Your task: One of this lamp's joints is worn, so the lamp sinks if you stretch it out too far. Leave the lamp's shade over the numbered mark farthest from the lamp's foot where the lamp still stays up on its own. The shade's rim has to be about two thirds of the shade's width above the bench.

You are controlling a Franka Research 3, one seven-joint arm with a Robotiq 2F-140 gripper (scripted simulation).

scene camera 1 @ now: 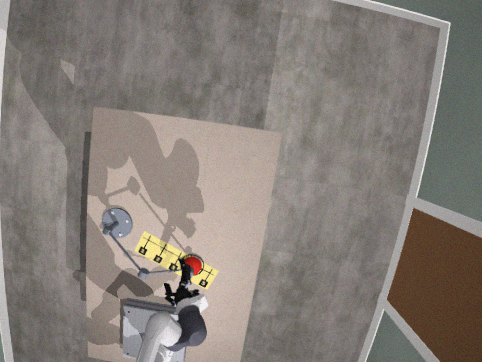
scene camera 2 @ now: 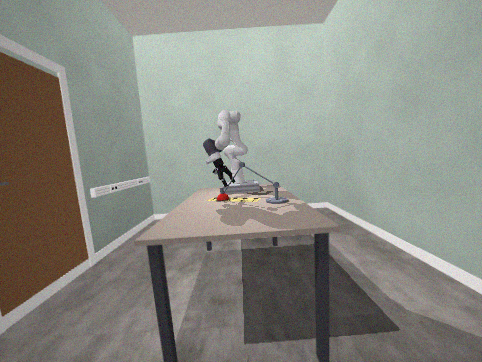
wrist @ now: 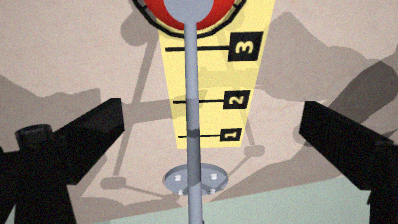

Note:
I see my gripper, a yellow numbered strip and a grey round foot.

